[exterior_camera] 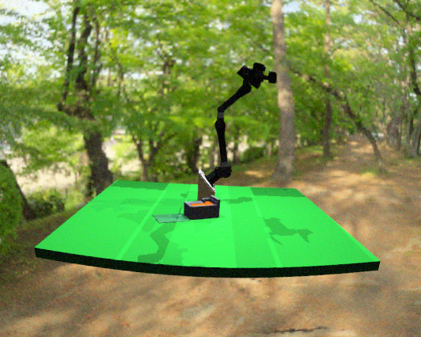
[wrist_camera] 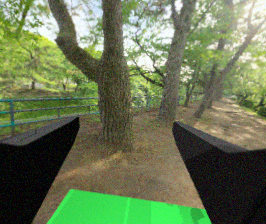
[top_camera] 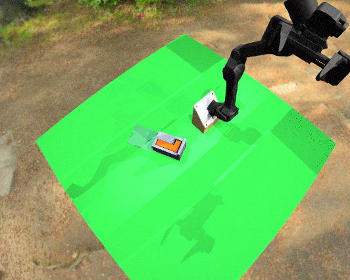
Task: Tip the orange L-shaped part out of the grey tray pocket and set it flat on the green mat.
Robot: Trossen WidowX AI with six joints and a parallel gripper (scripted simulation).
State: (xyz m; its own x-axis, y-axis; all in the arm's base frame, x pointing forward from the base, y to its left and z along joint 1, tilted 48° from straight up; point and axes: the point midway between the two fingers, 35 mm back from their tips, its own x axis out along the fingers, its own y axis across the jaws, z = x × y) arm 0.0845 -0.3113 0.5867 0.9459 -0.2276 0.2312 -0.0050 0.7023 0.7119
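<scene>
Now: gripper tip 68 cm above the orange L-shaped part, 28 cm to the left of it and 6 cm short of it. The rest, counted from my gripper tip: pale green mat 75 cm below, 44 cm to the right, 11 cm ahead.
</scene>
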